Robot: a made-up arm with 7 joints. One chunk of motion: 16 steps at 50 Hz.
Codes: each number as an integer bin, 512 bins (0 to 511) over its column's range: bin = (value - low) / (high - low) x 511, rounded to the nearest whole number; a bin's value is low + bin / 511 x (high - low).
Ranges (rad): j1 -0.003..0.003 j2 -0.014..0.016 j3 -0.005..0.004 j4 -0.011..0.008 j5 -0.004..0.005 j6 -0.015..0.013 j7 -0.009..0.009
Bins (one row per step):
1: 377 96 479 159 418 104 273
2: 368 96 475 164 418 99 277
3: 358 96 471 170 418 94 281
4: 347 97 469 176 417 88 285
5: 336 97 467 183 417 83 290
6: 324 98 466 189 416 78 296
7: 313 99 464 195 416 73 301
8: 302 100 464 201 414 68 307
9: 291 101 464 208 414 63 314
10: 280 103 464 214 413 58 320
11: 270 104 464 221 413 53 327
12: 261 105 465 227 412 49 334
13: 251 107 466 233 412 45 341
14: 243 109 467 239 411 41 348
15: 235 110 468 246 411 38 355
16: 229 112 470 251 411 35 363
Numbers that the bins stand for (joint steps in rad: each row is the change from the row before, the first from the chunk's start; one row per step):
1: 0.00143 -0.00836 0.00344 -0.00509 0.00336 -0.00930 0.00062
2: 0.00132 -0.00836 0.00337 -0.00490 0.00336 -0.00958 0.00076
3: 0.00120 -0.00836 0.00330 -0.00468 0.00336 -0.00985 0.00090
4: 0.00107 -0.00831 0.00326 -0.00446 0.00334 -0.01018 0.00104
5: 0.00095 -0.00831 0.00323 -0.00420 0.00334 -0.01045 0.00122
6: 0.00080 -0.00825 0.00321 -0.00397 0.00333 -0.01073 0.00143
7: 0.00068 -0.00819 0.00317 -0.00375 0.00333 -0.01100 0.00160
8: 0.00055 -0.00813 0.00317 -0.00353 0.00329 -0.01127 0.00181
9: 0.00042 -0.00807 0.00317 -0.00327 0.00329 -0.01155 0.00206
10: 0.00029 -0.00795 0.00317 -0.00304 0.00327 -0.01182 0.00227
11: 0.00017 -0.00789 0.00317 -0.00278 0.00327 -0.01210 0.00252
12: 0.00006 -0.00784 0.00319 -0.00256 0.00326 -0.01232 0.00277
13: -0.00005 -0.00772 0.00321 -0.00234 0.00326 -0.01253 0.00301
14: -0.00015 -0.00760 0.00323 -0.00211 0.00324 -0.01275 0.00326
15: -0.00024 -0.00754 0.00324 -0.00185 0.00324 -0.01292 0.00350
16: -0.00031 -0.00742 0.00328 -0.00167 0.00324 -0.01308 0.00379

